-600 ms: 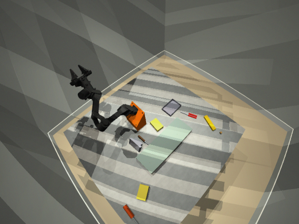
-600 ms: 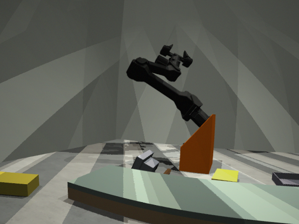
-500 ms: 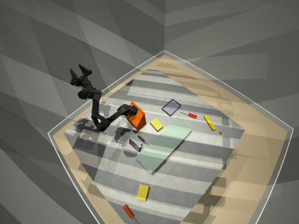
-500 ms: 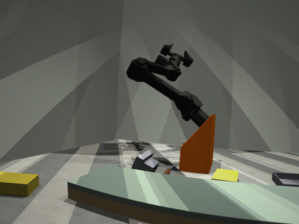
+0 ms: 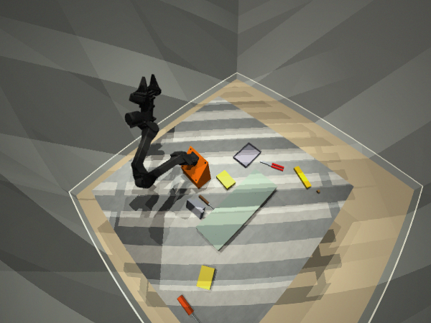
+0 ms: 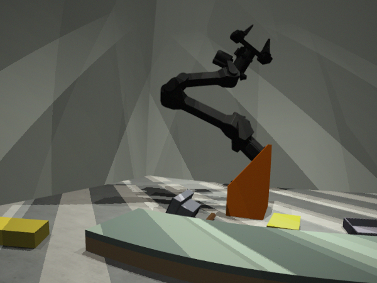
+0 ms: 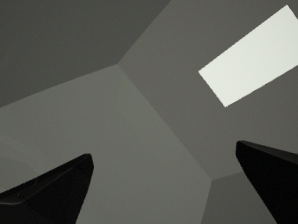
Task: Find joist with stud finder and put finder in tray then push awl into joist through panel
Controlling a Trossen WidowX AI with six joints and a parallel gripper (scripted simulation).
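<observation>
My gripper tip is now 35 cm short of the stud finder, 13 cm to the left of it and 64 cm above it. The rest, counted from my gripper tip: awl 39 cm ahead, 8 cm to the right, 66 cm below; yellow bar 70 cm ahead, 48 cm to the left, 66 cm below; dark-rimmed tray 32 cm ahead, 35 cm to the left, 65 cm below.
</observation>
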